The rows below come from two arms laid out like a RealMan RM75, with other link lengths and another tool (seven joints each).
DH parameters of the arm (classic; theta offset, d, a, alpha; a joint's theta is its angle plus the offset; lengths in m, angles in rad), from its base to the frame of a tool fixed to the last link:
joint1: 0 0.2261 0 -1.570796
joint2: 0 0 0 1.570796
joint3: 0 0.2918 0 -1.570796
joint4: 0 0 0 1.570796
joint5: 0 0.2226 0 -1.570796
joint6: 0 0 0 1.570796
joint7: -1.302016 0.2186 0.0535 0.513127
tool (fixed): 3.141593 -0.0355 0 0
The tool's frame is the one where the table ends.
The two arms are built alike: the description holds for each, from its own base.
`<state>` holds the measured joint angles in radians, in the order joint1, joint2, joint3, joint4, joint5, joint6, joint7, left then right.
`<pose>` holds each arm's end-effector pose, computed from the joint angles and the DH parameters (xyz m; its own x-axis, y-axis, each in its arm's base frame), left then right.
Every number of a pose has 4 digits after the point.
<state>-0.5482 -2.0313 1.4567 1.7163 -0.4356 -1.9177 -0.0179 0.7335 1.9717 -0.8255 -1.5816 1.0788 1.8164 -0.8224</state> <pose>-0.2291 0.3922 0.0151 0.5657 -0.5838 -0.5823 -0.1831 -0.7775 0.6016 0.1428 0.4435 0.0865 -0.5899 -0.7808 -0.2056 -0.5941 0.2473 0.7654</pose>
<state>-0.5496 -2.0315 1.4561 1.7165 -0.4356 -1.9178 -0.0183 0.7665 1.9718 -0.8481 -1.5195 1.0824 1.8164 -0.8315</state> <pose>-0.2285 0.3925 0.0152 0.5654 -0.5840 -0.5824 -0.1842 -0.7777 0.6010 0.1358 0.4483 0.0719 -0.5828 -0.7969 -0.1592 -0.5941 0.2841 0.7526</pose>
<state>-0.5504 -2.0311 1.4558 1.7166 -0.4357 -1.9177 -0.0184 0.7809 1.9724 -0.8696 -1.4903 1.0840 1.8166 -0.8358</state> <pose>-0.2283 0.3928 0.0154 0.5650 -0.5841 -0.5828 -0.1847 -0.7779 0.6006 0.1322 0.4494 0.0625 -0.5760 -0.8062 -0.1354 -0.6007 0.3050 0.7390</pose>
